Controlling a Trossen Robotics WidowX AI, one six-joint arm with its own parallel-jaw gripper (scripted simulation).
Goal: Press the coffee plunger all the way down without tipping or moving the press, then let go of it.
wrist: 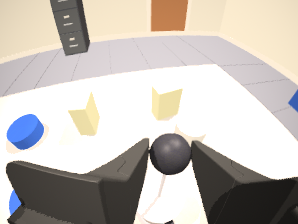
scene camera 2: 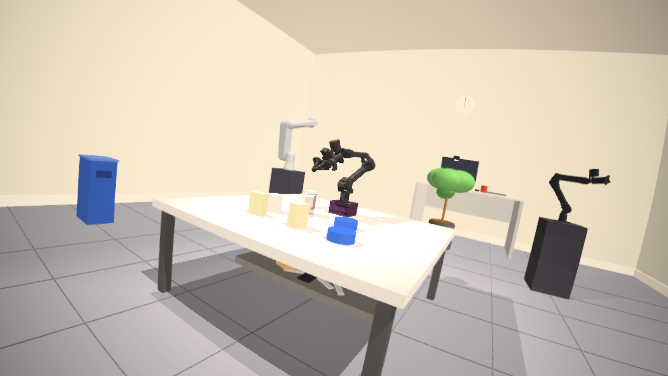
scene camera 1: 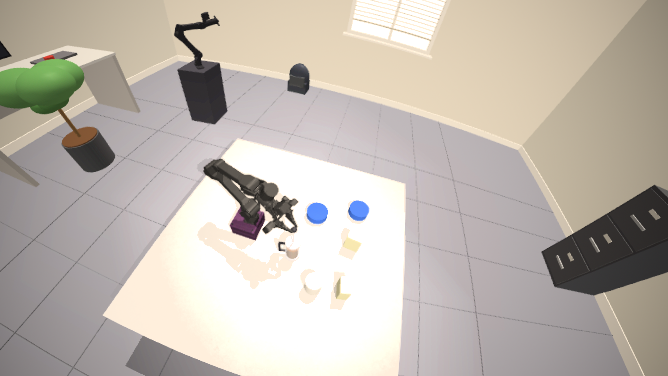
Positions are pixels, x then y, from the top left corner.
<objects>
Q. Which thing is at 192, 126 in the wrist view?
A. A white cup.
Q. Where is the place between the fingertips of my gripper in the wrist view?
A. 170, 144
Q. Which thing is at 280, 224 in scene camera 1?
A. My gripper.
</objects>
